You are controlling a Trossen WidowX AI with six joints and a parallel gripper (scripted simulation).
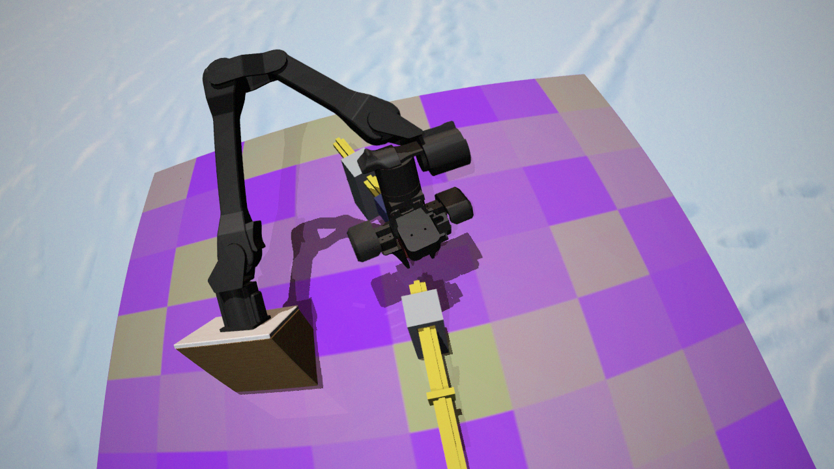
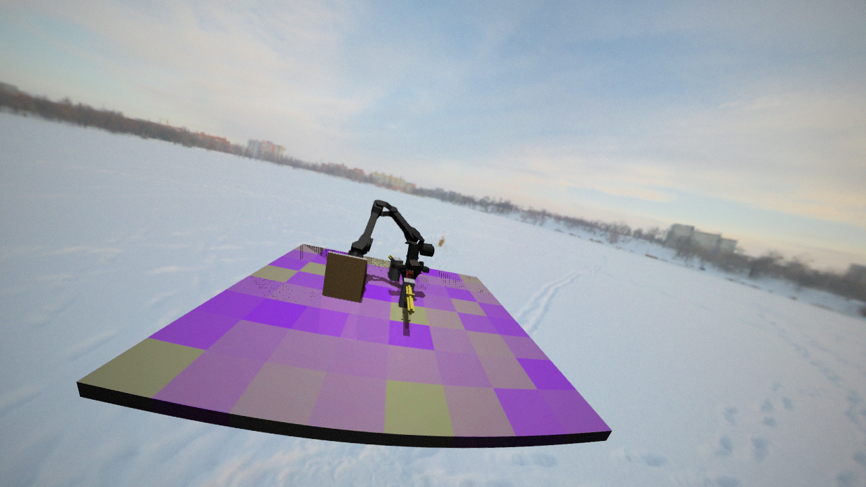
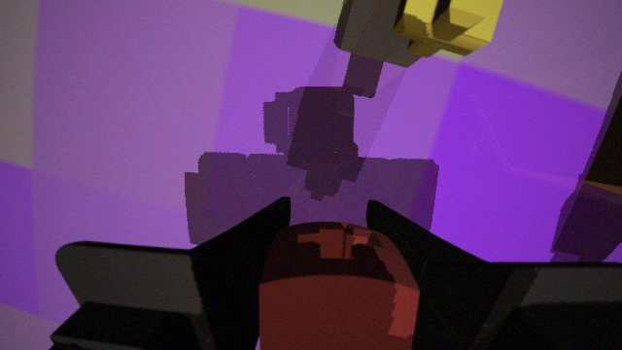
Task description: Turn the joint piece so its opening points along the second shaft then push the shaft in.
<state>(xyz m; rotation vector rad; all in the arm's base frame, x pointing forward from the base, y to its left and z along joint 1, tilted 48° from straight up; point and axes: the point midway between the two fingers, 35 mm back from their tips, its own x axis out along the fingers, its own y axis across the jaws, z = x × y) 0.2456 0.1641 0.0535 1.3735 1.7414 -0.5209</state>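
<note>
Right now my gripper tip is 10 mm past the red square joint piece, 20 mm to the right of it and 40 mm below it.
</note>
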